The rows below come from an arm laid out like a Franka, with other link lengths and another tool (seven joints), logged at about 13 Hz.
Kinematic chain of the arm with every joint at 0, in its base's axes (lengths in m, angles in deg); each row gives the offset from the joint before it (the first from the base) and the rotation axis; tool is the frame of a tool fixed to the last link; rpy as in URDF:
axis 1: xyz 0 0 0.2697 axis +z
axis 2: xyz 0 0 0 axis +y
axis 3: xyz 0 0 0.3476 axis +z
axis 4: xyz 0.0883 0 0 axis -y
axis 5: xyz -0.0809 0 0.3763 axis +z
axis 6: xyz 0 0 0 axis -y
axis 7: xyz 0.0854 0 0 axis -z
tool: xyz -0.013 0.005 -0.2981 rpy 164.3 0 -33.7
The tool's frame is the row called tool.
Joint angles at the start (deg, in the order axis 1, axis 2, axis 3, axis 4, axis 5, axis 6, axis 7):
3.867, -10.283, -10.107, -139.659, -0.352, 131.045, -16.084
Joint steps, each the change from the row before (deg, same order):
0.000, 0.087, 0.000, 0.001, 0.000, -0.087, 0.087
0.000, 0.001, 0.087, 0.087, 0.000, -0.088, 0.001
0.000, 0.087, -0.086, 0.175, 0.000, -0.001, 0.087
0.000, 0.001, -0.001, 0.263, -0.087, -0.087, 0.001
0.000, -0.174, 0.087, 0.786, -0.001, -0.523, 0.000
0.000, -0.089, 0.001, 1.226, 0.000, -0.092, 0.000
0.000, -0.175, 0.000, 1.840, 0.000, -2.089, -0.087
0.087, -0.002, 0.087, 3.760, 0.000, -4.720, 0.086
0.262, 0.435, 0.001, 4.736, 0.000, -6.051, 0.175
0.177, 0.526, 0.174, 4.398, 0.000, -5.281, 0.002
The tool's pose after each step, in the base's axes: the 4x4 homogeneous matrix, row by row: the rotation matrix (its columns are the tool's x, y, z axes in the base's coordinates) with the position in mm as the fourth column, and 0 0 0 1 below. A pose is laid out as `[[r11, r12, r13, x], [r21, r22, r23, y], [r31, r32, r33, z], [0, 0, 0, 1]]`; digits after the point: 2 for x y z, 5 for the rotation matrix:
[[0.91632, -0.39175, -0.08303, 444.16], [-0.40020, -0.88838, -0.22500, -43.58], [0.01439, 0.23940, -0.97081, 153.45], [0, 0, 0, 1]]
[[0.91690, -0.39044, -0.08271, 444.49], [-0.39885, -0.88889, -0.22539, -42.99], [0.01448, 0.23965, -0.97075, 153.98], [0, 0, 0, 1]]
[[0.91565, -0.39353, -0.08200, 445.68], [-0.40167, -0.88765, -0.22525, -43.80], [0.01586, 0.23919, -0.97084, 154.58], [0, 0, 0, 1]]
[[0.91592, -0.39351, -0.07896, 447.35], [-0.40089, -0.88761, -0.22677, -44.32], [0.01915, 0.23936, -0.97074, 156.38], [0, 0, 0, 1]]
[[0.91628, -0.39415, -0.07128, 451.43], [-0.39968, -0.88799, -0.22746, -44.22], [0.02636, 0.23690, -0.97118, 162.84], [0, 0, 0, 1]]
[[0.91526, -0.39965, -0.05080, 460.87], [-0.40017, -0.88728, -0.22933, -45.46], [0.04658, 0.23023, -0.97202, 172.66], [0, 0, 0, 1]]
[[0.91589, -0.39810, -0.05170, 464.79], [-0.39888, -0.88795, -0.22901, -46.26], [0.04526, 0.23037, -0.97205, 184.98], [0, 0, 0, 1]]
[[0.91711, -0.39286, -0.06757, 468.89], [-0.39754, -0.88882, -0.22796, -46.12], [0.02950, 0.23592, -0.97132, 207.17], [0, 0, 0, 1]]
[[0.91819, -0.38413, -0.09684, 471.03], [-0.39615, -0.88976, -0.22670, -45.24], [0.00092, 0.24652, -0.96914, 232.26], [0, 0, 0, 1]]
[[0.92024, -0.37276, -0.11922, 472.89], [-0.39077, -0.89196, -0.22739, -43.52], [-0.02158, 0.25584, -0.96648, 255.72], [0, 0, 0, 1]]

